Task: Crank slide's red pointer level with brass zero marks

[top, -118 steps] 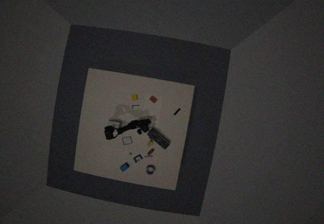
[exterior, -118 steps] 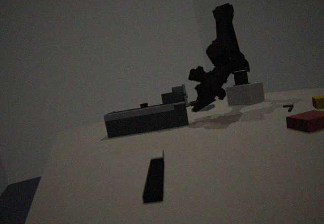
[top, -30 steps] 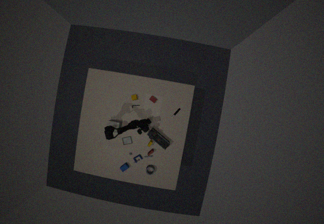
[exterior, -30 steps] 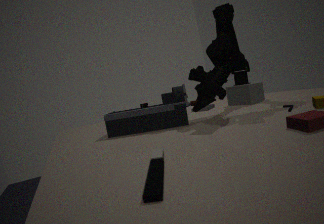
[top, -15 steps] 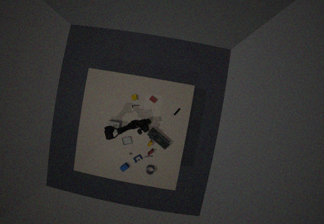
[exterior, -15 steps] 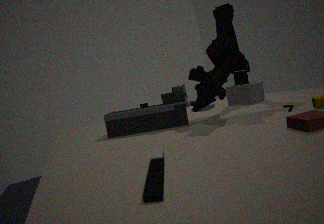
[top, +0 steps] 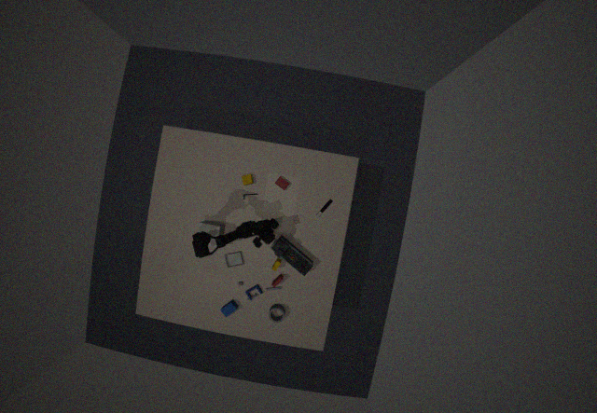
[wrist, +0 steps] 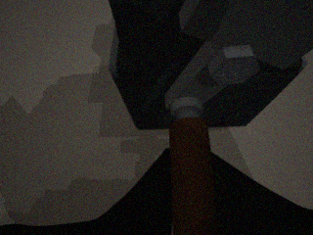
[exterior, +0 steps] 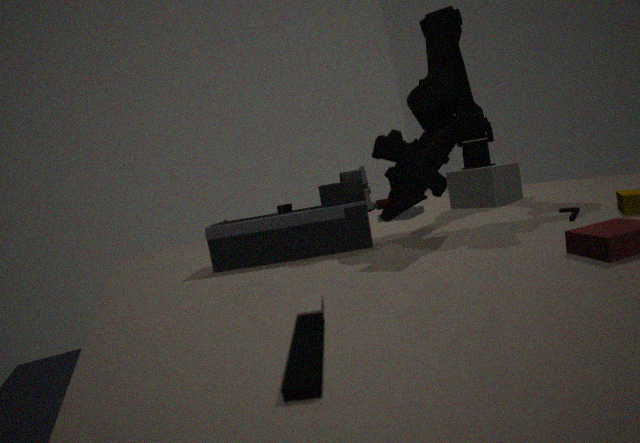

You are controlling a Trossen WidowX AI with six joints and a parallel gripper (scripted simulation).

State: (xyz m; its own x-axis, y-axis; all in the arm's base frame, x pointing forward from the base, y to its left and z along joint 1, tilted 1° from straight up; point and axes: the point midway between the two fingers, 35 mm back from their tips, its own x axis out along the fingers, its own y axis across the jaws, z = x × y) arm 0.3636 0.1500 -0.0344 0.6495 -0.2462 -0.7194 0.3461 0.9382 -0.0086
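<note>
My gripper tip is now 30 mm below the brown crank handle, 20 mm past it and 10 mm to the right of it. Also, from my gripper tip: red pointer 140 mm ahead, 60 mm to the right, 50 mm above; grey plate 240 mm to the right, 190 mm behind, 30 mm below; blue piece 550 mm to the right, 110 mm behind, 20 mm below.
</note>
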